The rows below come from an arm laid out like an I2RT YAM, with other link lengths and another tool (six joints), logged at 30 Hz.
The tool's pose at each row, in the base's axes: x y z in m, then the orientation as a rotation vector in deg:
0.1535, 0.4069, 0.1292, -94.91, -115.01, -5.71
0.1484, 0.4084, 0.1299, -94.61, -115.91, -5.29
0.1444, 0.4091, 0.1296, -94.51, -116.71, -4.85
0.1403, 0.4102, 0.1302, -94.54, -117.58, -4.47
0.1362, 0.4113, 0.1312, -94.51, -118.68, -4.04
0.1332, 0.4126, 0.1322, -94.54, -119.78, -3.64
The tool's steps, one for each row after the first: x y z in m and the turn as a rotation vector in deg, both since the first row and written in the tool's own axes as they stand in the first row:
0.0022, -0.0046, 0.0018, 0.06, -0.66, -0.51
0.0031, -0.0080, 0.0037, 0.07, -1.35, -0.85
0.0048, -0.0117, 0.0050, -0.06, -2.11, -1.17
0.0067, -0.0156, 0.0060, -0.22, -3.03, -1.62
0.0086, -0.0183, 0.0067, -0.43, -3.96, -2.04

